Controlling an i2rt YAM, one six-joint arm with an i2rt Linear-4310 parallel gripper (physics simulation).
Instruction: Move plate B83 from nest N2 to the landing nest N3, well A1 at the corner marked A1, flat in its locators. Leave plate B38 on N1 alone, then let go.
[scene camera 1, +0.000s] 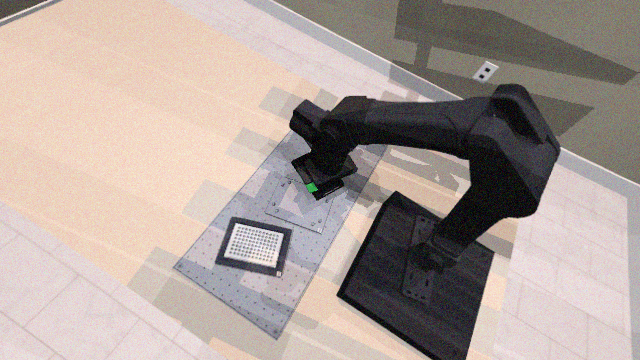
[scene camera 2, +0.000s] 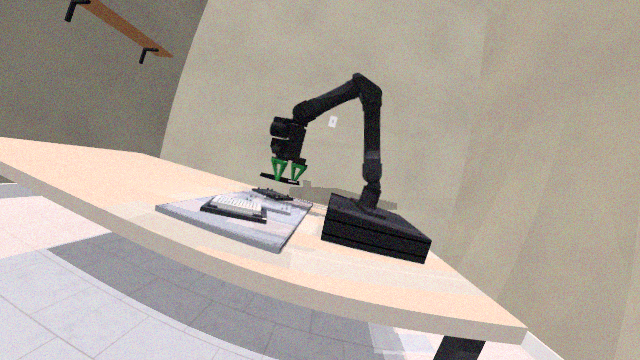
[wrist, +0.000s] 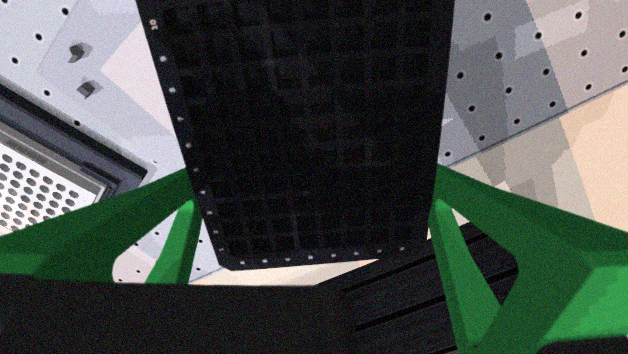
Observation:
I see my gripper (scene camera 1: 323, 182) and a grey nest (scene camera 1: 291, 201).
My gripper is seen too in scene camera 2 (scene camera 2: 285, 182) and in the wrist view (wrist: 314, 177). The grey nest also shows in the wrist view (wrist: 103, 63).

